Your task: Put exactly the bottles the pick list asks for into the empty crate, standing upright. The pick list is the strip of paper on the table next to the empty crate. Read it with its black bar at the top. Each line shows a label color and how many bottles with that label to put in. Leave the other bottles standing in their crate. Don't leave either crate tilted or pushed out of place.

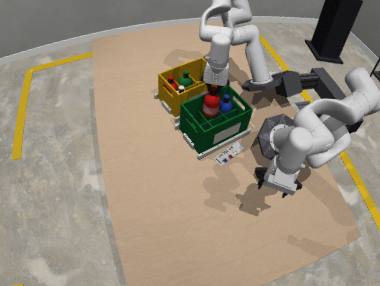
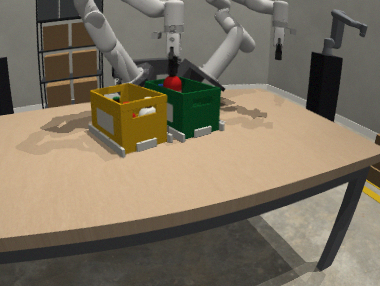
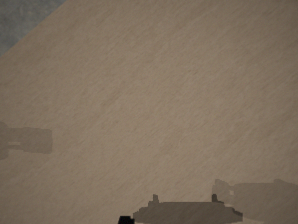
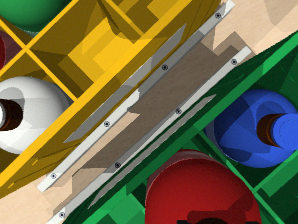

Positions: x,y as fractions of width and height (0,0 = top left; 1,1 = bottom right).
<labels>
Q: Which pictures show the green crate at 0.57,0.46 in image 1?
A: Image 1, image 2 and image 4 only.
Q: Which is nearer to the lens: the yellow crate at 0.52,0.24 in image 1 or the green crate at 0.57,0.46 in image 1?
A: The green crate.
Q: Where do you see a green crate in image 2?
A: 0.48,0.40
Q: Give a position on a green crate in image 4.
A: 0.42,0.85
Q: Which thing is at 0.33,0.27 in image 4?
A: A yellow crate.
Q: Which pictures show the yellow crate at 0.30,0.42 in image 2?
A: Image 1, image 2 and image 4 only.
</labels>
